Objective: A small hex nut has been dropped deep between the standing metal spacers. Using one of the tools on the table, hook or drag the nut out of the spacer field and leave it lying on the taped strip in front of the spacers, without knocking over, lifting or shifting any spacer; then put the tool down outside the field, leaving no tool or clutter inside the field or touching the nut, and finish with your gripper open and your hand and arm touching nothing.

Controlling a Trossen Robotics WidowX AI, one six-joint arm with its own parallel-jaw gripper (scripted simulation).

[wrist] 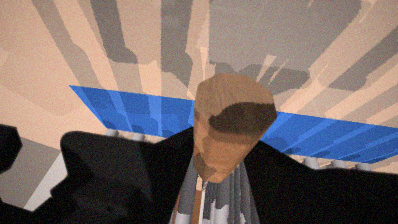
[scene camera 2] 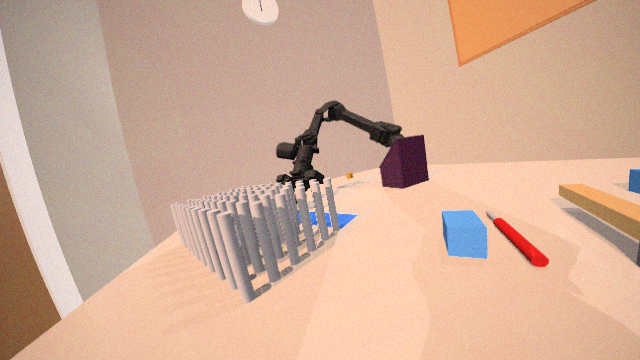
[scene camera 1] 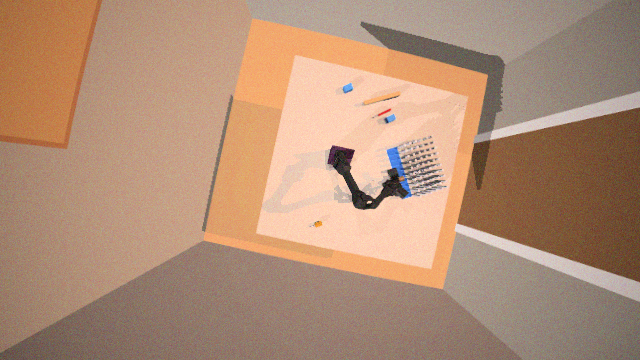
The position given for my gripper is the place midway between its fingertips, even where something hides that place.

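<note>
Blue block [scene camera 2: 465,235] visible. Red-handled tool [scene camera 2: 535,256] visible, out of frame in the wrist view. My gripper [scene camera 2: 293,202], again at [wrist: 219,135].
</note>
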